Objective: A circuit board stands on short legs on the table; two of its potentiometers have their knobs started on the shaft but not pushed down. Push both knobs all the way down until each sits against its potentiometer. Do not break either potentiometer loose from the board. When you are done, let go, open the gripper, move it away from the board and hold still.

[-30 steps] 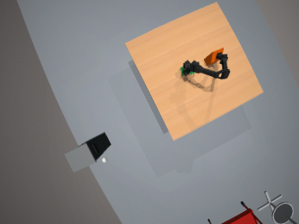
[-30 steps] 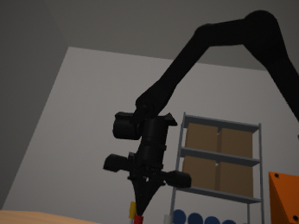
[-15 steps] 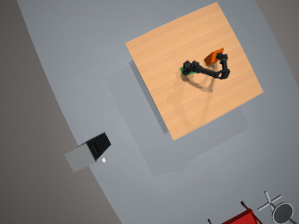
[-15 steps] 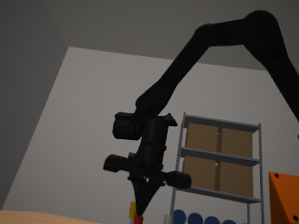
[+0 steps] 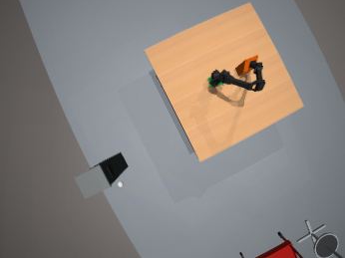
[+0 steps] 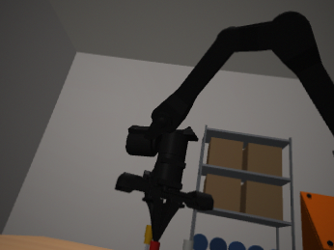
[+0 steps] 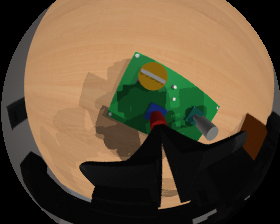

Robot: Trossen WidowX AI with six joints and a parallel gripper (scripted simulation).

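Now: gripper tip 40 mm to the left of the yellow knob, 20 mm short of it and 10 mm below it. From my gripper tip the other things lie so: red knob (20 mm below).
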